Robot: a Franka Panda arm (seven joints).
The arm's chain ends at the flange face. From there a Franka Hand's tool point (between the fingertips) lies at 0.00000 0.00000 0.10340 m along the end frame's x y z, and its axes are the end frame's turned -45 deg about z.
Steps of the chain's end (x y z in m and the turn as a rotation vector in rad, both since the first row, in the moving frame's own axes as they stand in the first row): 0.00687 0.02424 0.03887 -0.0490 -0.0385 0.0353; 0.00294 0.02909 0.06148 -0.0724 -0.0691 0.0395; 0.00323 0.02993 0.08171 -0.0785 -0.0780 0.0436; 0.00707 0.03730 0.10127 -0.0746 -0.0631 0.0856; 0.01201 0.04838 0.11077 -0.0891 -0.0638 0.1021; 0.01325 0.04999 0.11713 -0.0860 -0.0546 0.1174; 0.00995 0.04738 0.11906 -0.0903 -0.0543 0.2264
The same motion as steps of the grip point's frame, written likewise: -0.01869 0.02265 0.03867 -0.0074 -0.0619 0.0353; -0.02882 0.02269 0.06096 -0.0023 -0.1001 0.0395; -0.03030 0.02323 0.08108 -0.0004 -0.1107 0.0436; -0.03145 0.03178 0.10078 -0.0081 -0.0974 0.0856; -0.03695 0.04398 0.11015 -0.0179 -0.1081 0.1021; -0.03635 0.04640 0.11659 -0.0222 -0.0994 0.1174; -0.03723 0.04195 0.11849 -0.0255 -0.1022 0.2264
